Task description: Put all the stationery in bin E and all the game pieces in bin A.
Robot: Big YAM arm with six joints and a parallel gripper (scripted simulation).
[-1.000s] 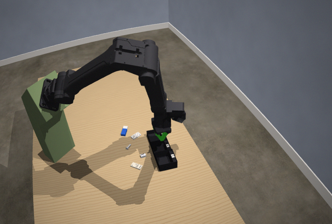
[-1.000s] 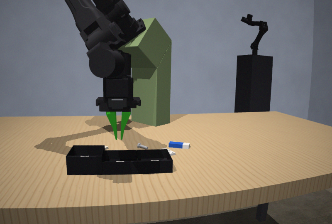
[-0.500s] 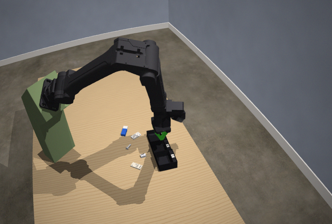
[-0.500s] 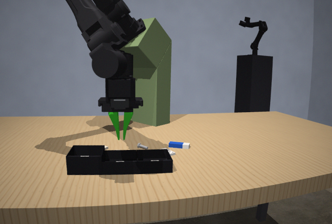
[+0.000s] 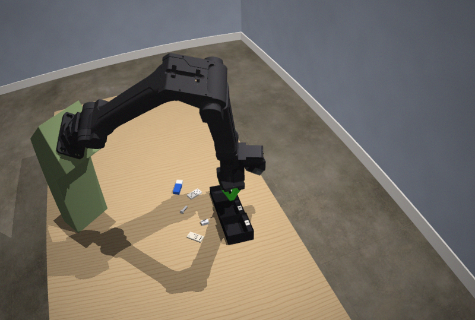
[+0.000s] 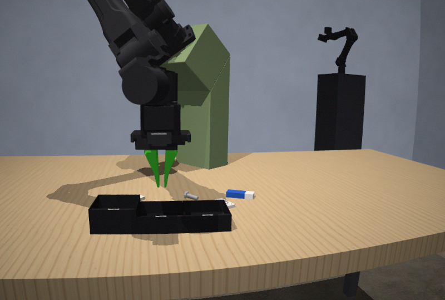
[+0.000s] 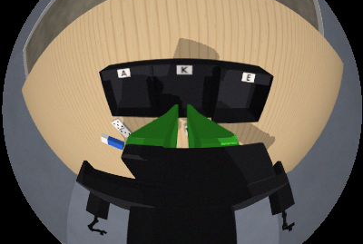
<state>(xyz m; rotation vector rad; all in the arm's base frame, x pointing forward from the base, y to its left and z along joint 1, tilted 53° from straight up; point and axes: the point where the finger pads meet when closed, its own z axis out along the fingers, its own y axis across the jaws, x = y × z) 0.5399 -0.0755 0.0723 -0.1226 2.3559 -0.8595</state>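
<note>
Right now my hand is 60 mm above the joined black bins and 10 mm past it. Also, from my hand: grey bolt: 150 mm behind, 80 mm to the left, 80 mm below; then white domino: 150 mm behind, 80 mm below, 50 mm to the right; then blue-and-white eraser: 210 mm to the left, 120 mm behind, 80 mm below.
</note>
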